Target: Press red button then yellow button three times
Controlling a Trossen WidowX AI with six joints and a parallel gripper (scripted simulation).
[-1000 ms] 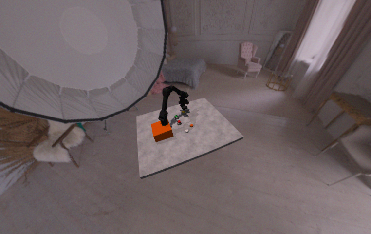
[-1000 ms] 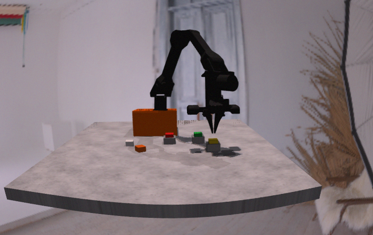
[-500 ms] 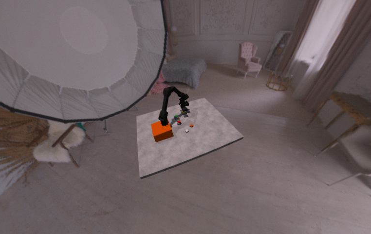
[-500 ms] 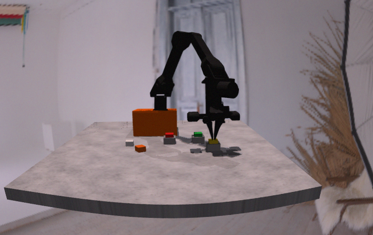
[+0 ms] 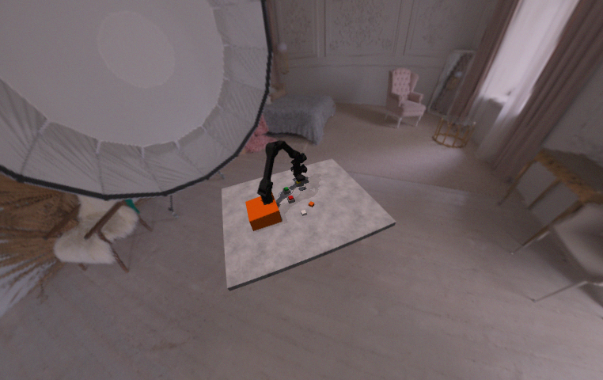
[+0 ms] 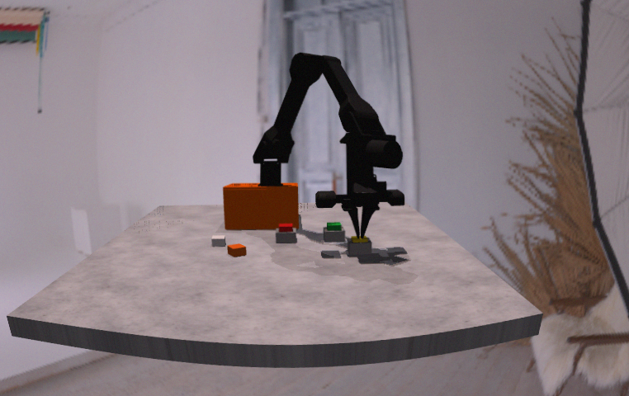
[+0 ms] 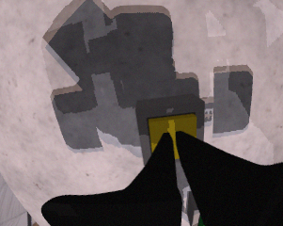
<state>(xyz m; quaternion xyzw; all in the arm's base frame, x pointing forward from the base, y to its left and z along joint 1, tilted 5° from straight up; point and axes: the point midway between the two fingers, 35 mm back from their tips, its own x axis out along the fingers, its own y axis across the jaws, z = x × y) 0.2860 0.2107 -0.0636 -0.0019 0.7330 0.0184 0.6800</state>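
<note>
My gripper tip is 10 mm above the yellow button. The rest, counted from my gripper tip: orange block (10 mm ahead, 270 mm to the right, 20 mm below); then green button (120 mm behind, 50 mm to the right); then red button (120 mm behind, 160 mm to the right).
</note>
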